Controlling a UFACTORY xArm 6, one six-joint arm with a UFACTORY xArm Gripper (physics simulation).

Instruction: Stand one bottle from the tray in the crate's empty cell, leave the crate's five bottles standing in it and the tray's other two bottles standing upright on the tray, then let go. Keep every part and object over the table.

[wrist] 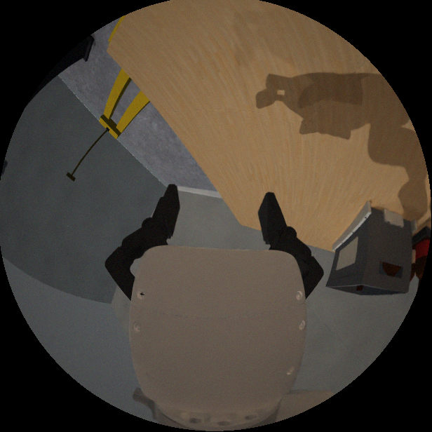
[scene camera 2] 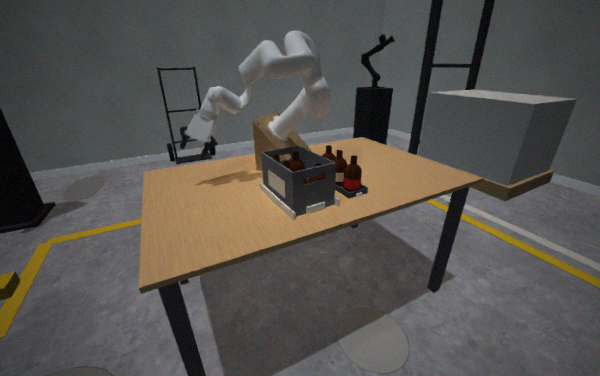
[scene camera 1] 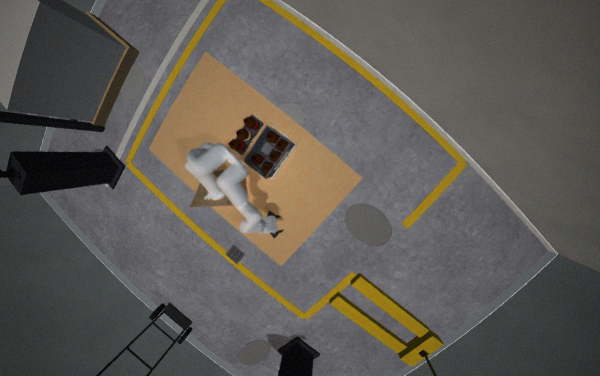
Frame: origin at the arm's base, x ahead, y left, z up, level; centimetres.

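Seen in the pictures: gripper, between the fingertips: (scene camera 2: 191, 153) (scene camera 1: 280, 223); arm's base, origin of its link: (scene camera 2: 277, 131) (scene camera 1: 218, 192).
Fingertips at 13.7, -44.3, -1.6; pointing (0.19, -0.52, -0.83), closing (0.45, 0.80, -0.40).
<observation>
Pixels of each thing's top centre, then the offset from my fingertips to it, as dx, dy, dz. "pt": a spot on its surface instead. Level surfaces: height alone.
- grey crate, centre of its top: (scene camera 2: 296, 157) (scene camera 1: 265, 152) +27.9, +37.2, +1.0
- small dark tray, a spot on its surface: (scene camera 2: 357, 191) pt +38.2, +60.4, -14.3
- end bottle, centre of its top: (scene camera 2: 354, 156) (scene camera 1: 245, 120) +33.4, +60.6, -0.5
- middle bottle, centre of its top: (scene camera 2: 339, 150) (scene camera 1: 237, 133) +24.2, +59.5, -0.5
- third bottle, centre of its top: (scene camera 2: 328, 146) (scene camera 1: 230, 143) +15.7, +59.0, -0.5
- table, height of its surface: dz -16.5
The grey crate (scene camera 1: 256, 170) (scene camera 2: 314, 192) (wrist: 372, 267) stands on the table. It holds five brown bottles; its empty cell (scene camera 1: 267, 148) is the middle one of the row nearest the tray. The small dark tray (scene camera 1: 259, 129) (scene camera 2: 357, 191) lies beside the crate with three brown bottles upright. The end bottle (scene camera 1: 251, 122) (scene camera 2: 352, 175) has a red label, the middle bottle (scene camera 1: 243, 135) (scene camera 2: 340, 167) a pale label; the third bottle (scene camera 1: 236, 145) (scene camera 2: 328, 152) is partly hidden in scene camera 2. My gripper (scene camera 1: 280, 224) (scene camera 2: 194, 149) (wrist: 220, 198) is open and empty, above the table, well away from both.
Pale strips (scene camera 2: 280, 201) edge the crate's base on the table (scene camera 1: 320, 185) (scene camera 2: 210, 225) (wrist: 210, 75). The arm's wedge-shaped base mount (scene camera 2: 262, 137) stands at the table's edge. A large grey box (scene camera 2: 480, 135), a hand truck (scene camera 2: 167, 110) and a black pedestal (scene camera 2: 372, 112) stand off the table.
</observation>
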